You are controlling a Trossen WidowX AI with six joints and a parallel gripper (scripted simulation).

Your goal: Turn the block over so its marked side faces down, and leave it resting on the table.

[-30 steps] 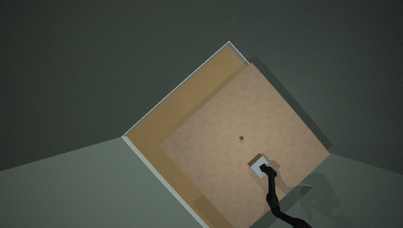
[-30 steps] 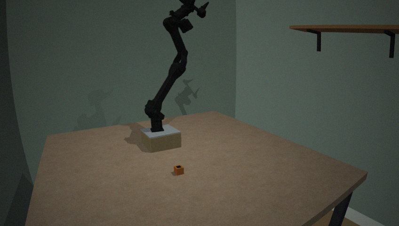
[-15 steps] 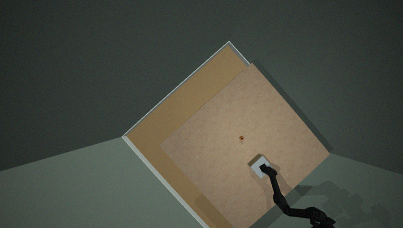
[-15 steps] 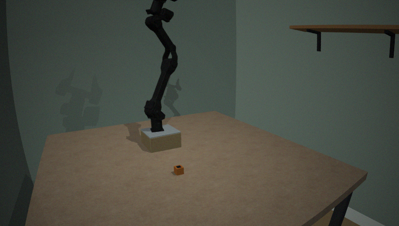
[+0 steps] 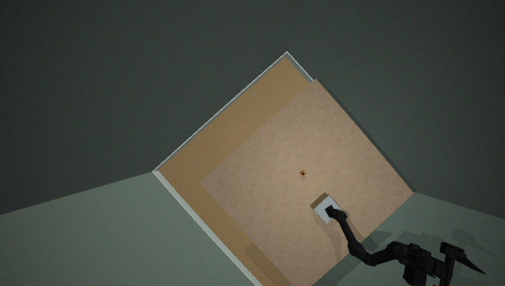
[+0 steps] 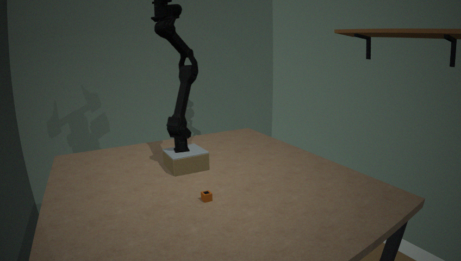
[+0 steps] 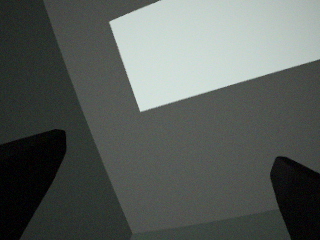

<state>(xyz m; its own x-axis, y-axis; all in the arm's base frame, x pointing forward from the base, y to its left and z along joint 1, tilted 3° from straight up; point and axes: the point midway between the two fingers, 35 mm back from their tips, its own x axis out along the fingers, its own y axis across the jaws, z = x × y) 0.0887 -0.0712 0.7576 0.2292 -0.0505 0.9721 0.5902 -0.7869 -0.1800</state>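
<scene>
Now: the orange block 27 cm ahead of my gripper tip, 13 cm to the left of it and 85 cm below it.
</scene>
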